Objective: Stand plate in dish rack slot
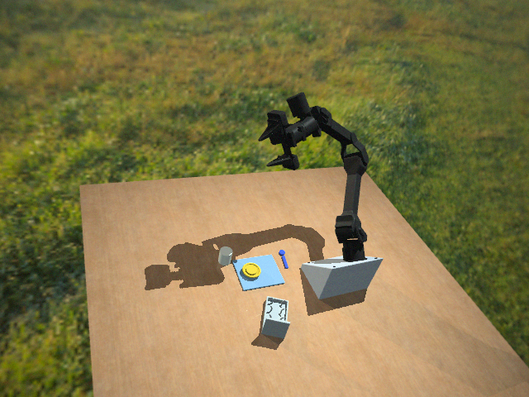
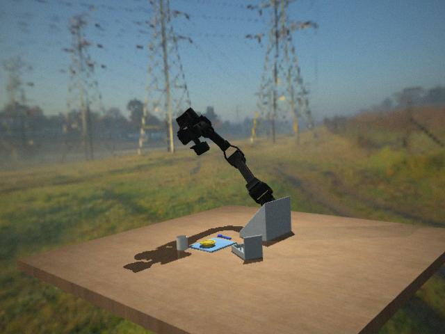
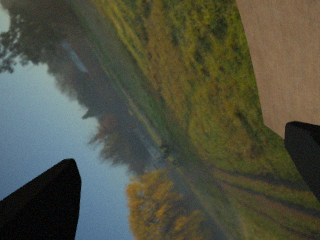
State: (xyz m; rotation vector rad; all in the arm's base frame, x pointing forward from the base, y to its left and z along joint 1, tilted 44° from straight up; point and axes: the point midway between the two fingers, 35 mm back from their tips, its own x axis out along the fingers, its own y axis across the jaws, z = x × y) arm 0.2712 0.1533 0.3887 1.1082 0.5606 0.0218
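Right now my gripper tip is 430 mm above the yellow plate, 90 mm to the right of it and 20 mm past it. From my gripper tip the other things lie so: white cylinder (420 mm below, 60 mm ahead, 20 mm to the left); then grey dish rack (420 mm below, 270 mm to the left, 60 mm behind); then blue spoon (440 mm below, 160 mm behind, 20 mm to the left).
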